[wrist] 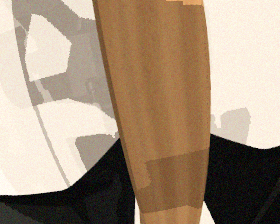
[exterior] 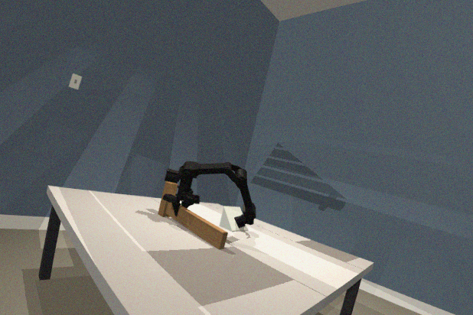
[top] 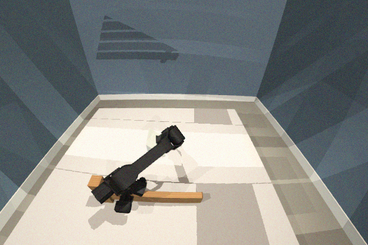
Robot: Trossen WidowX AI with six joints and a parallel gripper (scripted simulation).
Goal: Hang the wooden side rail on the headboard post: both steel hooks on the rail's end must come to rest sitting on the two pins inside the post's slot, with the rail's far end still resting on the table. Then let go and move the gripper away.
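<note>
The headboard post is 120 mm to the right of my gripper tip, 40 mm above it and 20 mm behind it.
</note>
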